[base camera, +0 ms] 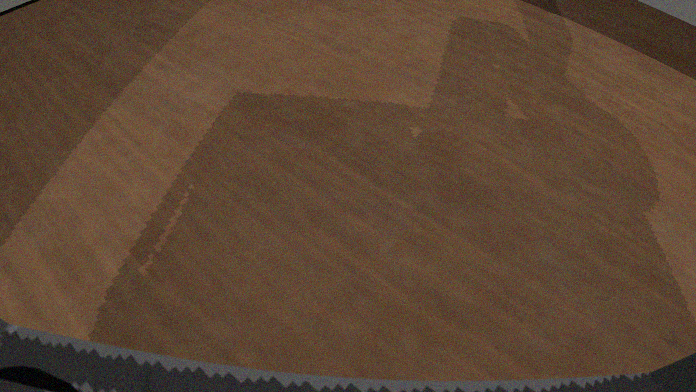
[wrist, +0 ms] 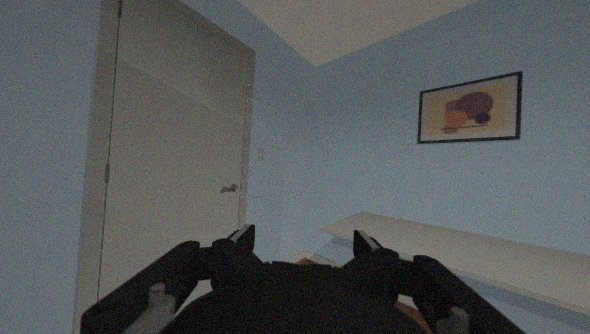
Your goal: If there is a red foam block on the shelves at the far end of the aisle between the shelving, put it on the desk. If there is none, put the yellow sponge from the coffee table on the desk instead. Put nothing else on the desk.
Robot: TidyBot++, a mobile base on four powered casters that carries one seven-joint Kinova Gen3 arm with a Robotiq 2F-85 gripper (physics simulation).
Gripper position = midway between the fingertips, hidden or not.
I see my gripper (wrist: 303, 238), a pale door (wrist: 169, 151), a desk (wrist: 546, 274) and a framed picture (wrist: 488, 109).
